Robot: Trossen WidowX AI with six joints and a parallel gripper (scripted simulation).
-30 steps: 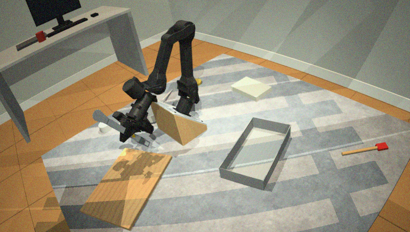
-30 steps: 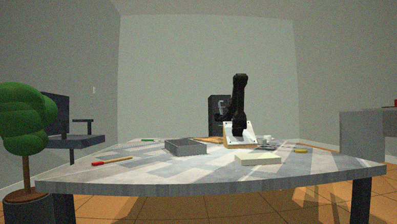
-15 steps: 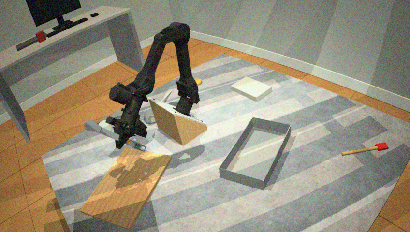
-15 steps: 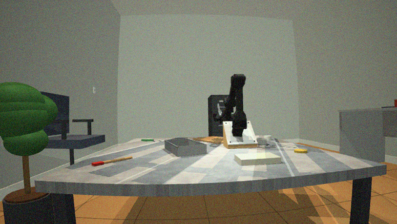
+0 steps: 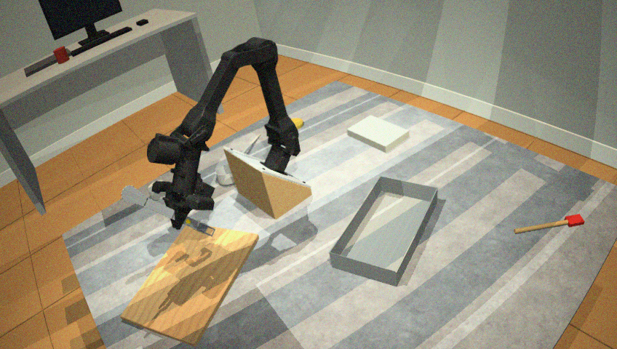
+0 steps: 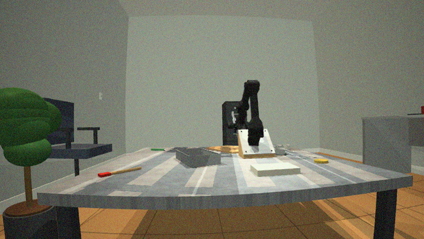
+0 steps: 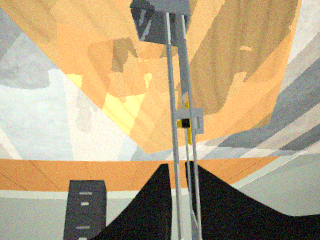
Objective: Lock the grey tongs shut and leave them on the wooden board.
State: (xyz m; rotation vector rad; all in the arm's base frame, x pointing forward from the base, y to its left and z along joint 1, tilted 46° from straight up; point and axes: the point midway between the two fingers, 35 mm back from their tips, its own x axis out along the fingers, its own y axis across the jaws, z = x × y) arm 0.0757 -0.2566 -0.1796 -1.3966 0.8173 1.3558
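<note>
Now: gripper tip 10 mm past the yellow lock piece, 40 mm to the right of it and 10 mm above it. From my gripper tip the other things lie so: wooden board: 40 mm ahead, 30 mm to the right, 130 mm below; then white cylinder: 400 mm behind, 30 mm to the left, 120 mm below; then grey roasting tin: 270 mm ahead, 440 mm to the left, 110 mm below.
</note>
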